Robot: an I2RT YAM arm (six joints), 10 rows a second.
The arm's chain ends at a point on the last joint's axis. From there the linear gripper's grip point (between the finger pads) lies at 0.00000 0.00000 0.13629 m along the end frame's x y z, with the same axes.
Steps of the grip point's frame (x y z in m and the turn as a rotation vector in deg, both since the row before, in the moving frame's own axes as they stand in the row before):
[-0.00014, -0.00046, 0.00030, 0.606, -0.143, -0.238]
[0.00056, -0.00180, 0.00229, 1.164, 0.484, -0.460]
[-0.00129, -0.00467, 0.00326, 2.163, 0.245, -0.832]
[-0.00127, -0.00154, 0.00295, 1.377, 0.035, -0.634]
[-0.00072, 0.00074, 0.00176, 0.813, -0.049, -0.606]
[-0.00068, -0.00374, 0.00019, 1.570, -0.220, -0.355]
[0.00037, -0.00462, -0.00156, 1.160, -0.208, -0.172]
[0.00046, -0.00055, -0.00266, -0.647, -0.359, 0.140]
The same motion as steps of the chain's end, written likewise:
[0.00020, 0.00098, 0.00031, 0.606, -0.143, -0.238]
[-0.00058, 0.00097, 0.00232, 1.164, 0.484, -0.460]
[-0.00184, 0.00048, 0.00336, 2.163, 0.245, -0.832]
[-0.00134, 0.00174, 0.00299, 1.377, 0.035, -0.634]
[-0.00059, 0.00267, 0.00177, 0.813, -0.049, -0.606]
[-0.00015, -0.00001, 0.00024, 1.570, -0.220, -0.355]
[0.00087, -0.00186, -0.00153, 1.160, -0.208, -0.172]
[0.00132, -0.00209, -0.00265, -0.647, -0.359, 0.140]

